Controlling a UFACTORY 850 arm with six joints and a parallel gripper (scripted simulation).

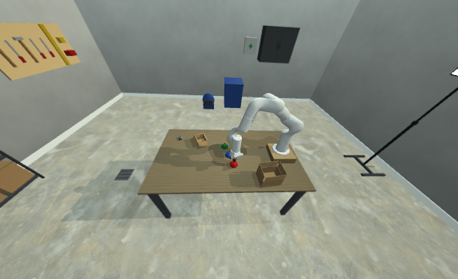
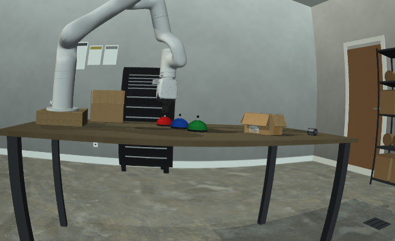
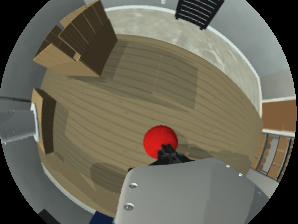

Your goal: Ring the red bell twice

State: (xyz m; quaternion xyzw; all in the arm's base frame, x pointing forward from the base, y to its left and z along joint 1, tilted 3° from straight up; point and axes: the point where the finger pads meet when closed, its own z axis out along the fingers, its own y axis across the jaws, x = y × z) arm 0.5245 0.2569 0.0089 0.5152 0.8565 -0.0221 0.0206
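Now: the red bell 40 mm below my hand. The rest, counted from my hand: green bell (130 mm ahead, 250 mm to the right, 40 mm below); then blue bell (70 mm ahead, 130 mm to the right, 40 mm below); then dark object (700 mm ahead, 290 mm to the right, 70 mm below).
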